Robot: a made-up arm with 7 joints.
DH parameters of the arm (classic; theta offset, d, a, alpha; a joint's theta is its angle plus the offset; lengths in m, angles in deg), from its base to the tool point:
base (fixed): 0 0.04 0 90
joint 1: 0 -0.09 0.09 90
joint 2: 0 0.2 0 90
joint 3: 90 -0.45 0.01 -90
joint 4: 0 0.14 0.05 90
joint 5: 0 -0.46 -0.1 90
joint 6: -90 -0.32 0.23 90
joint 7: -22.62 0 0.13 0
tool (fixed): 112.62 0.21 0 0
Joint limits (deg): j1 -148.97..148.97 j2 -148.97..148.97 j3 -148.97..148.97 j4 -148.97..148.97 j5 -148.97..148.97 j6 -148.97..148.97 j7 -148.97..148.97
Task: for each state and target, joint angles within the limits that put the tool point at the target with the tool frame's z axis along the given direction. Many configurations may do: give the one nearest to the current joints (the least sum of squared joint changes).
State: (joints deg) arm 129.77 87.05 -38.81 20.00 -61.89 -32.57 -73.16
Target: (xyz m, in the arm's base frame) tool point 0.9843 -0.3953 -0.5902 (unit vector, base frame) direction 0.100 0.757 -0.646
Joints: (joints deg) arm 125.03 38.29 -18.57 15.66 -52.25 -3.92 -89.85
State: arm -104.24 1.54 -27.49 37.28 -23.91 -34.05 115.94
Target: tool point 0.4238 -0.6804 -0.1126 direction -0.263 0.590 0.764
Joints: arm -58.13 -47.88 1.16 22.72 -9.85 -56.59 99.54
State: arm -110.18 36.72 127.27 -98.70 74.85 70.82 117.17
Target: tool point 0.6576 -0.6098 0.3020 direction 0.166 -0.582 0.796
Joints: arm -127.62 16.57 126.91 -74.34 41.66 24.47 95.98
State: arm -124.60 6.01 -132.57 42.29 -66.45 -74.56 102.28
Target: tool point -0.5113 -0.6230 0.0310 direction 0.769 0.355 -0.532
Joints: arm -97.98 28.97 -144.04 44.42 -58.29 -112.98 103.95
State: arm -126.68 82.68 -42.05 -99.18 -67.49 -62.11 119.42
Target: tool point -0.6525 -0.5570 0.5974 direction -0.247 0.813 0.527
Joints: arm -117.13 55.27 -85.55 -62.28 -65.78 -54.75 104.88
